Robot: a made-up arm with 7 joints. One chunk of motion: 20 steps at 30 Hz.
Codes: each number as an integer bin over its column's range. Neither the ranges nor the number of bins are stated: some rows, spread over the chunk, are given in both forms.
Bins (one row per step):
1: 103 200 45 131 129 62 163
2: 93 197 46 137 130 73 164
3: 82 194 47 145 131 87 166
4: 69 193 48 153 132 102 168
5: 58 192 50 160 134 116 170
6: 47 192 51 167 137 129 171
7: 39 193 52 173 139 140 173
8: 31 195 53 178 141 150 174
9: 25 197 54 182 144 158 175
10: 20 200 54 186 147 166 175
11: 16 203 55 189 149 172 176
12: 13 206 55 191 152 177 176
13: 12 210 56 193 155 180 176
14: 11 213 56 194 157 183 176
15: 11 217 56 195 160 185 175
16: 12 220 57 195 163 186 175
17: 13 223 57 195 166 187 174
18: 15 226 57 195 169 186 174
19: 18 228 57 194 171 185 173
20: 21 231 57 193 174 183 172
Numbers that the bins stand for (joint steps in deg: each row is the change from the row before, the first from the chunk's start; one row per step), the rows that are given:
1: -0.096 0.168 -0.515 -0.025 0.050 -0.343 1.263
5: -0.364 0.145 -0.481 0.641 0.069 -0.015 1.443
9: -0.561 0.159 -0.454 1.145 0.105 0.240 1.572
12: -0.633 0.186 -0.447 1.352 0.134 0.356 1.598
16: -0.638 0.227 -0.433 1.444 0.174 0.411 1.572
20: -0.585 0.259 -0.433 1.398 0.215 0.392 1.495
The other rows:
2: -0.156 0.159 -0.508 0.113 0.054 -0.276 1.289
3: -0.221 0.151 -0.501 0.296 0.058 -0.191 1.340
4: -0.299 0.148 -0.494 0.480 0.061 -0.100 1.392
6: -0.430 0.145 -0.474 0.801 0.080 0.064 1.469
7: -0.478 0.148 -0.467 0.939 0.087 0.131 1.521
8: -0.525 0.154 -0.460 1.054 0.094 0.192 1.546
10: -0.591 0.168 -0.454 1.237 0.116 0.289 1.572
11: -0.615 0.177 -0.447 1.306 0.123 0.325 1.598
13: -0.638 0.198 -0.440 1.398 0.145 0.374 1.598
14: -0.644 0.206 -0.440 1.421 0.153 0.392 1.598
15: -0.644 0.218 -0.440 1.444 0.164 0.405 1.572
17: -0.633 0.236 -0.433 1.444 0.185 0.417 1.546
18: -0.621 0.245 -0.433 1.444 0.196 0.411 1.546
19: -0.603 0.251 -0.433 1.421 0.204 0.405 1.521

